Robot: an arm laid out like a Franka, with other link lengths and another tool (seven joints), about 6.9 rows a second.
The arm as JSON. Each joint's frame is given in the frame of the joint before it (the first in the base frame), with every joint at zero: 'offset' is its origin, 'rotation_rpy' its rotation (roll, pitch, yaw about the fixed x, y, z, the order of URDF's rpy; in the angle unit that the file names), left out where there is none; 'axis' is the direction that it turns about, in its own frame. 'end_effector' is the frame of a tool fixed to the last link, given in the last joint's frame.
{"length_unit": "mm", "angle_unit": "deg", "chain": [
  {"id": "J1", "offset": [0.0, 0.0, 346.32], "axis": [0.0, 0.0, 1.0]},
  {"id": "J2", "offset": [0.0, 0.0, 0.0], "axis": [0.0, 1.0, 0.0]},
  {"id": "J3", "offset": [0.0, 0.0, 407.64], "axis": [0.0, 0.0, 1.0]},
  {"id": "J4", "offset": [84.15, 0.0, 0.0], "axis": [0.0, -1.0, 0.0]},
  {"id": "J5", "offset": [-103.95, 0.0, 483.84], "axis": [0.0, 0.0, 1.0]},
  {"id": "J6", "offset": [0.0, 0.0, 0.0], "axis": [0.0, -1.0, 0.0]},
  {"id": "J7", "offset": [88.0, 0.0, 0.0], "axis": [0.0, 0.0, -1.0]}
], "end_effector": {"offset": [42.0, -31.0, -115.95], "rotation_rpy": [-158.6, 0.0, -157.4]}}
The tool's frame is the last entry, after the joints.
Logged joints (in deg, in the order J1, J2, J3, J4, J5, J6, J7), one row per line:
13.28 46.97 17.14 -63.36 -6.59 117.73 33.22
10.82 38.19 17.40 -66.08 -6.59 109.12 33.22
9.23 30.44 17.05 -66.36 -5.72 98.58 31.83
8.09 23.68 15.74 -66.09 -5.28 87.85 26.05
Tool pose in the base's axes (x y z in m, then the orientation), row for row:
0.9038 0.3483 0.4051 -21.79 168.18 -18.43
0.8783 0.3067 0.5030 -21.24 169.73 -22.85
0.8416 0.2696 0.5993 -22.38 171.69 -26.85
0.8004 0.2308 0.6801 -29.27 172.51 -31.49
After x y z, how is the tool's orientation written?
As a rotation vector, in degrees.
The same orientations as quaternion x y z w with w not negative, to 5 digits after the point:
-0.12731 0.98258 -0.10768 0.08208
-0.12282 0.98146 -0.13213 0.06477
-0.12762 0.97904 -0.15311 0.04177
-0.16460 0.97014 -0.17709 0.01931

